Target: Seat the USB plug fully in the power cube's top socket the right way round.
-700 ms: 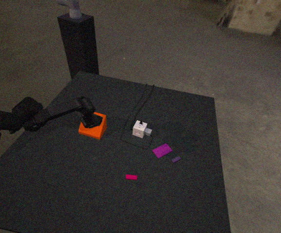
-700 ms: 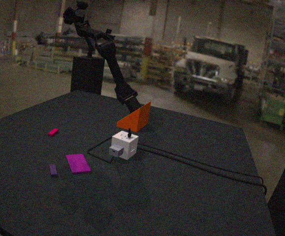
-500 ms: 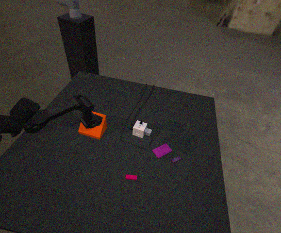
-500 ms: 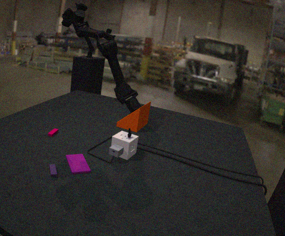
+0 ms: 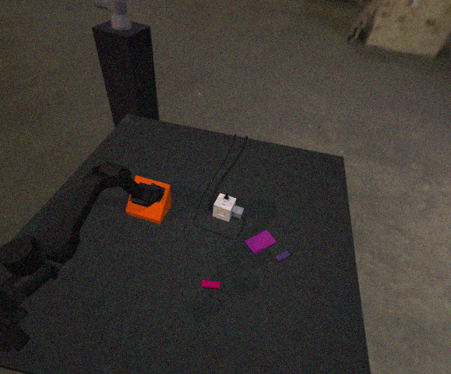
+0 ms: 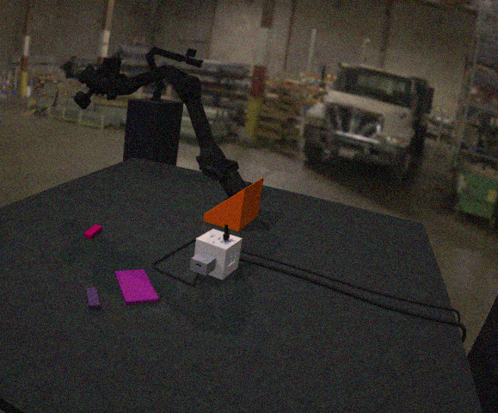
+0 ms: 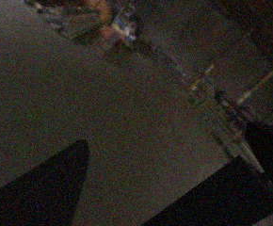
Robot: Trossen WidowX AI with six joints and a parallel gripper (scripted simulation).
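Right now my gripper tip is 83 cm to the right of the dark USB plug, 26 cm above it and 25 cm short of it. From my gripper tip the other things lie so: magenta flat card: 73 cm to the left, 45 cm ahead, 34 cm below; then pink piece: 48 cm to the left, 34 cm below, 34 cm ahead.
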